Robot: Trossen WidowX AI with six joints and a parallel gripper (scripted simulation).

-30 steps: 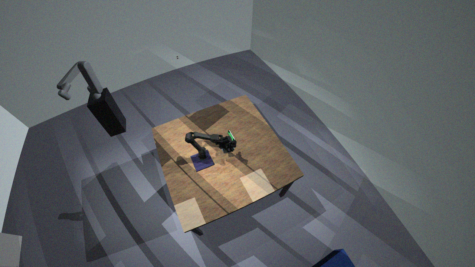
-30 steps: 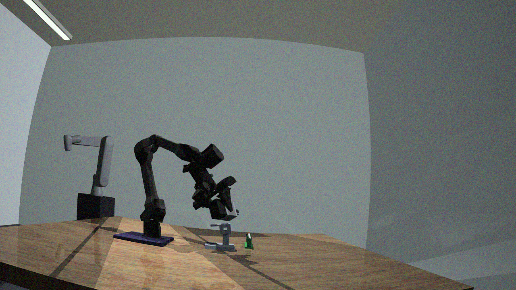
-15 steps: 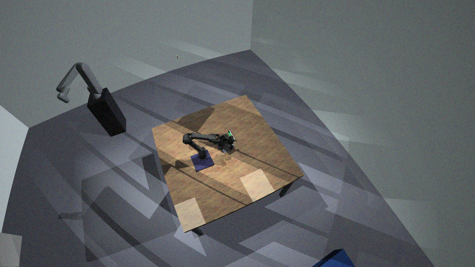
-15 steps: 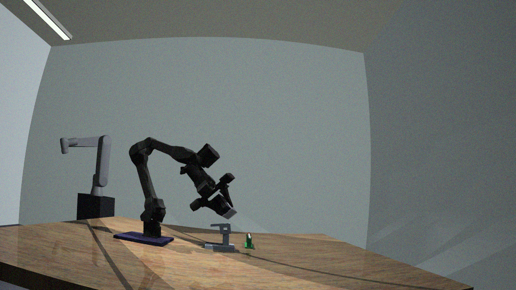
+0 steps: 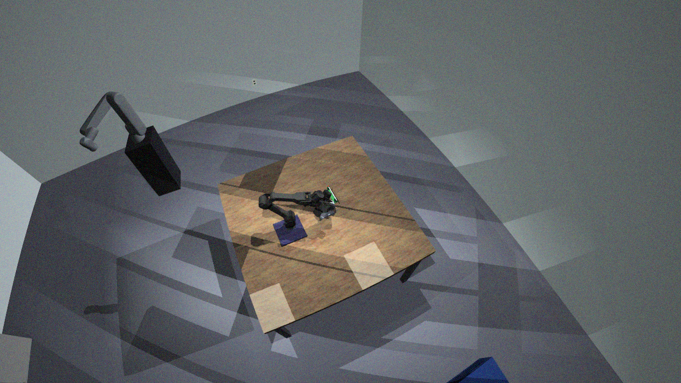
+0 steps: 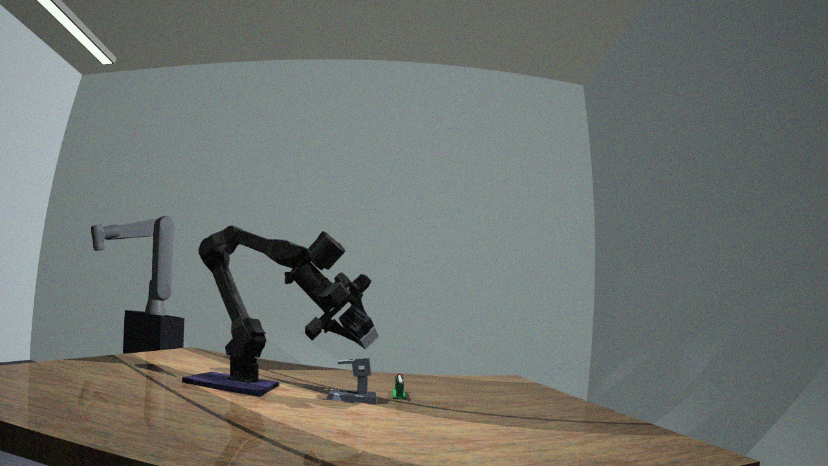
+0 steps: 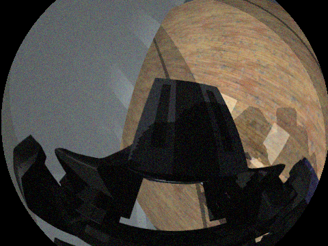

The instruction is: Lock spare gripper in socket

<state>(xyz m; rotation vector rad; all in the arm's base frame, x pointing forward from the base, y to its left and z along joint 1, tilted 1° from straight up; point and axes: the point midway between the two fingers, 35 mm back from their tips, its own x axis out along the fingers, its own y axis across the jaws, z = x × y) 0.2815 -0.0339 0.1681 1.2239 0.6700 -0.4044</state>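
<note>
Right now my gripper tip is 17 cm to the right of the green pin cradle, 14 cm above it and 7 cm short of it. Also, from my gripper tip: grey mount 11 cm below, 5 cm to the left, 2 cm behind; then spare gripper 1 cm behind, 1 cm above.
</note>
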